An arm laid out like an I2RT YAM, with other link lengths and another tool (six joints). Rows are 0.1 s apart.
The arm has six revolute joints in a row. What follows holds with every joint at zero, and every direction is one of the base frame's. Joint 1 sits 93.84 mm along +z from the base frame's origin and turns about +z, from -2.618 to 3.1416 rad. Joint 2 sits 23.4 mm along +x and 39.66 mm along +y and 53.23 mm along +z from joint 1 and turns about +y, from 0 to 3.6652 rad. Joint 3 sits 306.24 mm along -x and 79.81 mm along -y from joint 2 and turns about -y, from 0 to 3.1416 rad. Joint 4 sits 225.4 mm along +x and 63.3 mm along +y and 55.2 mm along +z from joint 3 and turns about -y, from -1.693 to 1.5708 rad. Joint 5 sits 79.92 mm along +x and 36.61 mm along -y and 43.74 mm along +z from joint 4 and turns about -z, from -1.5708 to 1.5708 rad. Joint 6 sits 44.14 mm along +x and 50.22 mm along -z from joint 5 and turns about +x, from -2.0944 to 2.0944 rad. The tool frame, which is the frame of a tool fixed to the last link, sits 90 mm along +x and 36 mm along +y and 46 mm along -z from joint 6; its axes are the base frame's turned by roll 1.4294, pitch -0.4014 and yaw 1.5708 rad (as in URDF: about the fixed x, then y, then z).
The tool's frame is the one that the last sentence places.
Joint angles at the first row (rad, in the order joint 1, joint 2, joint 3, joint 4, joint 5, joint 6):
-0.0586, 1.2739, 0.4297, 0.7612, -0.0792, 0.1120
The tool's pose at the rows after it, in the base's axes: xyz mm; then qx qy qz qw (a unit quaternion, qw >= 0):
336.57 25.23 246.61 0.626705 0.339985 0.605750 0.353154
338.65 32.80 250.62 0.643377 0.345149 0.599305 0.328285
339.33 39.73 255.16 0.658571 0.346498 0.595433 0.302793
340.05 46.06 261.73 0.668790 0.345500 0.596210 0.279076
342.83 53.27 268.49 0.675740 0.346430 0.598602 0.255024
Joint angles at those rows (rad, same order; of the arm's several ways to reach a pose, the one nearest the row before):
-0.0437, 1.2735, 0.5011, 0.6346, -0.0860, 0.1383
-0.0284, 1.2736, 0.5606, 0.5278, -0.0963, 0.1677
-0.0181, 1.2739, 0.6106, 0.4392, -0.1127, 0.2028
-0.0117, 1.2751, 0.6540, 0.3736, -0.1353, 0.2375
-0.0036, 1.2873, 0.6994, 0.3226, -0.1623, 0.2684

